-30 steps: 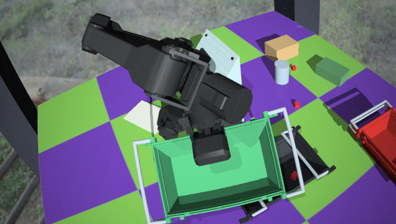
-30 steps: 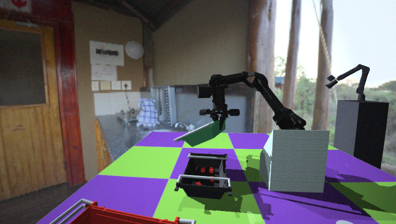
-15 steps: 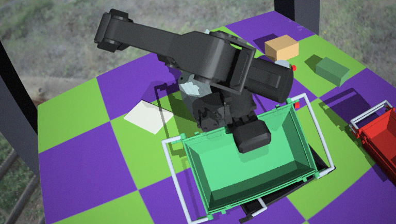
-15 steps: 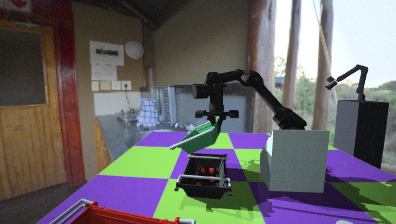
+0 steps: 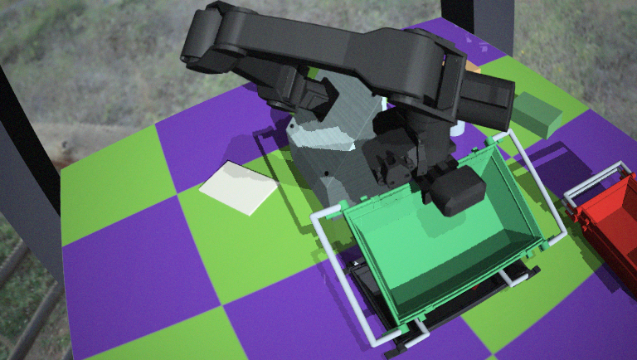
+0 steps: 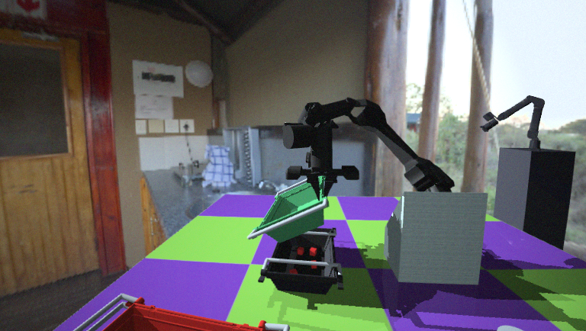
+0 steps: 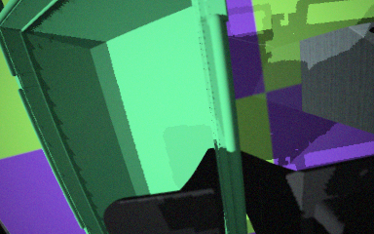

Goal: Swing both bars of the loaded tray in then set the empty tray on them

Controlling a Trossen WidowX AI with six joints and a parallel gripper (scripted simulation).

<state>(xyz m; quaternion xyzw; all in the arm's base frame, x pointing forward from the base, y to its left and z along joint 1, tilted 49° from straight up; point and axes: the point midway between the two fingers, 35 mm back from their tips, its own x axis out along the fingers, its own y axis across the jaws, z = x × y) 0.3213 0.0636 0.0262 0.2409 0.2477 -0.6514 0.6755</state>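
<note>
My gripper tip is 7 cm short of the green tray. From my gripper tip the other things lie so: dark green block: 45 cm to the left, 22 cm behind, 16 cm below; then white sheet: 37 cm behind, 22 cm to the right, 18 cm below; then grey cylinder: 30 cm behind, 26 cm to the left, 15 cm below.
</note>
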